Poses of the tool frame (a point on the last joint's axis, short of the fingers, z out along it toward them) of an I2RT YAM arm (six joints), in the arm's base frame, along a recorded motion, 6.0 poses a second.
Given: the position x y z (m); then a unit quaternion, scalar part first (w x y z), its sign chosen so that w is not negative.
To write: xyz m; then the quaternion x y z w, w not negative. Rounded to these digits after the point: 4 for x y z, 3 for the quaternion.
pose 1, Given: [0.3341 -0.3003 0.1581 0.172 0.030 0.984 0.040]
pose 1, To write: [0.3341 -0.3003 0.1581 0.030 0.984 0.040 0.172]
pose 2, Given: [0.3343 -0.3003 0.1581 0.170 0.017 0.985 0.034]
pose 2, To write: [0.3343 -0.3003 0.1581 0.017 0.985 0.034 0.170]
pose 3, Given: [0.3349 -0.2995 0.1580 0.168 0.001 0.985 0.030]
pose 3, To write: [0.3349 -0.2995 0.1580 0.001 0.985 0.030 0.168]
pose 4, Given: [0.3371 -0.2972 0.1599 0.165 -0.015 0.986 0.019]
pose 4, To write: [0.3371 -0.2972 0.1599 -0.015 0.986 0.019 0.165]
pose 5, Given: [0.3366 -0.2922 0.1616 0.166 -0.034 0.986 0.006]
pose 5, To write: [0.3366 -0.2922 0.1616 -0.034 0.986 0.006 0.166]
